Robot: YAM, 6 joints.
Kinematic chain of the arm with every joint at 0, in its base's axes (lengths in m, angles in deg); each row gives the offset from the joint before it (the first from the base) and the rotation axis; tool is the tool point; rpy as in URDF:
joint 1: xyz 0 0 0.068 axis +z
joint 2: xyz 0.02 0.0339 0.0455 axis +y
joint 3: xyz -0.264 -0.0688 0 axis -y
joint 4: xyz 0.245 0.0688 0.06 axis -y
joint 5: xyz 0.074 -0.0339 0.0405 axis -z
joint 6: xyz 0.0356 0 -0.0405 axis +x
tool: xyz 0 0 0 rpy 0 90 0
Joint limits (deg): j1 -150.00..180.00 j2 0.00..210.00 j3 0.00..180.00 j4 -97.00..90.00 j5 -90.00..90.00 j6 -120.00..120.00
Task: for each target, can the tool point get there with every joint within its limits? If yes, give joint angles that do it. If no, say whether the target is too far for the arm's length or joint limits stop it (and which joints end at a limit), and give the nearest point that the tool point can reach.
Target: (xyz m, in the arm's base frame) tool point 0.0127 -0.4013 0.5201
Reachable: yes | joints -86.55 105.68 107.62 49.47 18.87 37.27
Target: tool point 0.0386 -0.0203 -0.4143
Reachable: no: joint limits stop it (at a limit: joint 2) | nearest point 0.0728 -0.0383 -0.3398 | short by 0.084 m
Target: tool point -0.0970 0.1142 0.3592
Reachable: yes | joints 136.30 37.46 46.13 -14.69 25.94 57.66
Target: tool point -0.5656 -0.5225 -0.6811
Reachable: no: too far | nearest point -0.3470 -0.3205 -0.3029 | short by 0.481 m
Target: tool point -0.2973 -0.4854 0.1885
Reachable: yes | joints -119.48 141.16 114.92 5.83 34.07 -66.61
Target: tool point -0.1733 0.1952 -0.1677
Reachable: yes | joints 126.79 164.04 56.71 18.46 -37.95 -41.01
